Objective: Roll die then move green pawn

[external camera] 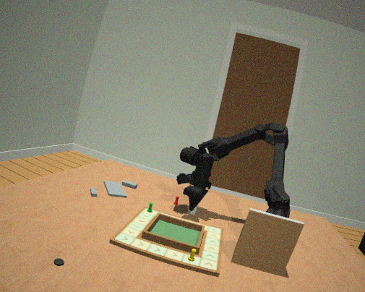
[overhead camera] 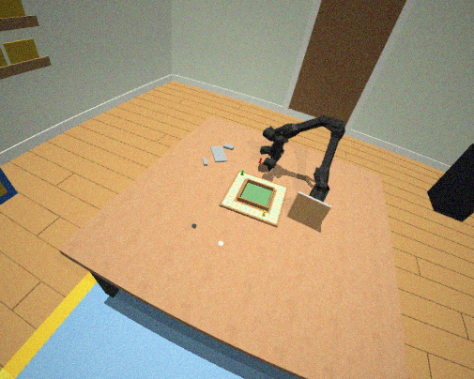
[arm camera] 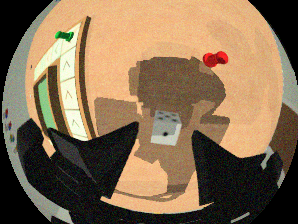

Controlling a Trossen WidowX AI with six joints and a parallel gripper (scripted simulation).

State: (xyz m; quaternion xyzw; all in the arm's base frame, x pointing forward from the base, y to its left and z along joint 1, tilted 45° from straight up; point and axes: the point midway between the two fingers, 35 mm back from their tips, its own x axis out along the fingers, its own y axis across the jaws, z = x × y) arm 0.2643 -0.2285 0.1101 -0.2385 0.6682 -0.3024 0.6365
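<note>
The white die lies 1 cm below my gripper tip. Round my gripper tip: red pawn 8 cm ahead, 4 cm to the right; yellow pawn 36 cm to the left, 7 cm behind, 1 cm above; green pawn 14 cm to the left, 12 cm ahead, 1 cm above.
</note>
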